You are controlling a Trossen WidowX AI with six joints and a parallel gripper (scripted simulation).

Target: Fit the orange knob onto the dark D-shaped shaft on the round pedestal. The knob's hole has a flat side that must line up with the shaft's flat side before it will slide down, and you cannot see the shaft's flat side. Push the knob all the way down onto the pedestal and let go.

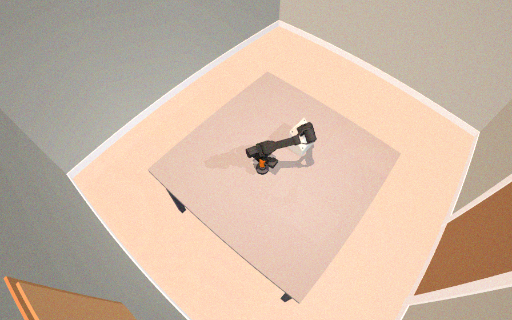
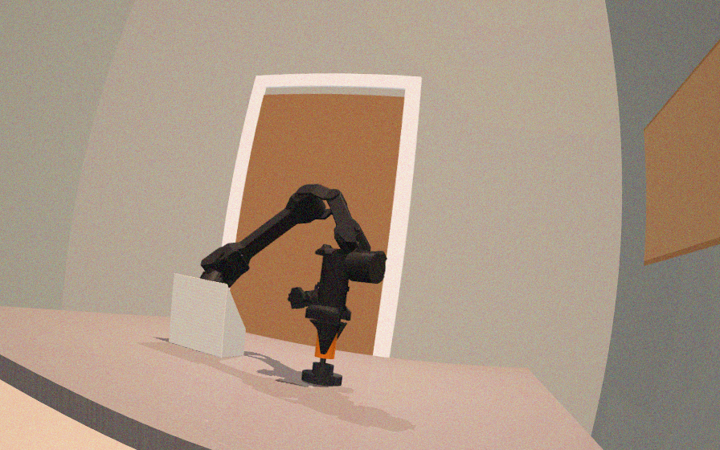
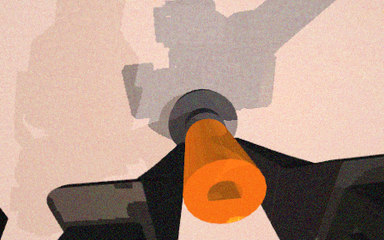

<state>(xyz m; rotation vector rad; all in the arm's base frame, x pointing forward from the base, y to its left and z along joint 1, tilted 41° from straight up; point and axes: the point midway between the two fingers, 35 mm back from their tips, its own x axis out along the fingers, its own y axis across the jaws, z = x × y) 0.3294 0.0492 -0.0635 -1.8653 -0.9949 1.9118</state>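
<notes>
Right now my gripper tip is 4 cm above the pedestal. Round my gripper tip: orange knob 2 cm above.
</notes>
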